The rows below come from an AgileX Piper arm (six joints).
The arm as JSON. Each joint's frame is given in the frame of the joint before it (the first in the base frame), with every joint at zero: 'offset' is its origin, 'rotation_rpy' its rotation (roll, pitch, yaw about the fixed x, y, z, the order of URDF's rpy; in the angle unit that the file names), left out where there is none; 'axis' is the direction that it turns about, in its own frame. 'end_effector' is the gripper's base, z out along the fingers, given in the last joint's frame.
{
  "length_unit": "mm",
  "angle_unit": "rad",
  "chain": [
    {
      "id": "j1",
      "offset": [
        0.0,
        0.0,
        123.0
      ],
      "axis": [
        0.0,
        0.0,
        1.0
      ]
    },
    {
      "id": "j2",
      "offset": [
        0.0,
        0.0,
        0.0
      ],
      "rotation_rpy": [
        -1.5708,
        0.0,
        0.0
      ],
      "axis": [
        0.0,
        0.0,
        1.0
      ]
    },
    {
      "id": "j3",
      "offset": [
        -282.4,
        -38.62,
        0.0
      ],
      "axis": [
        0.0,
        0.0,
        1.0
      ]
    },
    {
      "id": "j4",
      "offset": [
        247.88,
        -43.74,
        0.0
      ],
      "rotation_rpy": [
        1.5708,
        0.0,
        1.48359
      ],
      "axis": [
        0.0,
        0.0,
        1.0
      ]
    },
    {
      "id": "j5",
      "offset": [
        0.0,
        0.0,
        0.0
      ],
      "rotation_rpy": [
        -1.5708,
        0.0,
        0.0
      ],
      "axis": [
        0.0,
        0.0,
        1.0
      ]
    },
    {
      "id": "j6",
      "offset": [
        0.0,
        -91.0,
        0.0
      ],
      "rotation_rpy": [
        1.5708,
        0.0,
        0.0
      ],
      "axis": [
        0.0,
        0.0,
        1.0
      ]
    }
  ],
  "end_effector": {
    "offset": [
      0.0,
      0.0,
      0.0
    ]
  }
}
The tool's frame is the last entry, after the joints.
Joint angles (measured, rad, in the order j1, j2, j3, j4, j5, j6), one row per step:
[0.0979, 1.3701, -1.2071, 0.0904, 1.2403, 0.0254]
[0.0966, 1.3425, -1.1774, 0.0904, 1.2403, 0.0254]
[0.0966, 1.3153, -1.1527, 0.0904, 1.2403, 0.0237]
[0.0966, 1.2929, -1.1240, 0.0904, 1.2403, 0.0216]
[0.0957, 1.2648, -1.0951, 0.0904, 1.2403, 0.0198]
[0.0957, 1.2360, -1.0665, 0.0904, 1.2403, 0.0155]
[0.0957, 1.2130, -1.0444, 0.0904, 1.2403, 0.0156]
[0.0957, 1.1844, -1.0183, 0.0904, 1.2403, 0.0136]
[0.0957, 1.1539, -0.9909, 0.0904, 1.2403, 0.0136]
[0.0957, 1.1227, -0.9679, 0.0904, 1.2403, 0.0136]
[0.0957, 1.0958, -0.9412, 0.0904, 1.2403, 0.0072]
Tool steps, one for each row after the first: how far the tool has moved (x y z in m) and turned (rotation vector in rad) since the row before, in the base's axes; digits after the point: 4 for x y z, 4 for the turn. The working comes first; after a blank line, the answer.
Tool pose at each row, in the base's axes (x y z in m, rotation vector in rad; the steps are taken from these numbers as rounded here):
[0.2542, 0.0328, 0.3227, -0.0781, 2.8881, 0.1516]
[0.2463, 0.0317, 0.3215, -0.0762, 2.8902, 0.1512]
[0.2388, 0.0309, 0.3213, -0.0787, 2.8876, 0.1510]
[0.2320, 0.0303, 0.3188, -0.0815, 2.8937, 0.1503]
[0.2241, 0.0293, 0.3173, -0.0828, 2.8943, 0.1498]
[0.2160, 0.0285, 0.3158, -0.0890, 2.8938, 0.1490]
[0.2097, 0.0279, 0.3147, -0.0889, 2.8929, 0.1491]
[0.2021, 0.0272, 0.3135, -0.0919, 2.8902, 0.1488]
[0.1940, 0.0264, 0.3121, -0.0920, 2.8871, 0.1490]
[0.1862, 0.0257, 0.3117, -0.0922, 2.8789, 0.1494]
[0.1790, 0.0250, 0.3093, -0.1014, 2.8781, 0.1482]

[-0.0079, -0.0011, -0.0012, -0.0002, 0.0021, -0.0013]
[-0.0075, -0.0008, -0.0002, -0.0002, -0.0026, 0.0016]
[-0.0068, -0.0006, -0.0025, -0.0011, 0.0060, 0.0020]
[-0.0079, -0.0010, -0.0015, -0.0005, 0.0006, 0.0009]
[-0.0081, -0.0008, -0.0015, -0.0010, -0.0006, 0.0041]
[-0.0063, -0.0006, -0.0011, 0.0001, -0.0009, -0.0001]
[-0.0076, -0.0007, -0.0012, -0.0003, -0.0027, 0.0019]
[-0.0081, -0.0008, -0.0014, 0.0003, -0.0031, 0.0000]
[-0.0078, -0.0007, -0.0004, 0.0008, -0.0081, 0.0000]
[-0.0072, -0.0007, -0.0024, -0.0016, -0.0009, 0.0061]

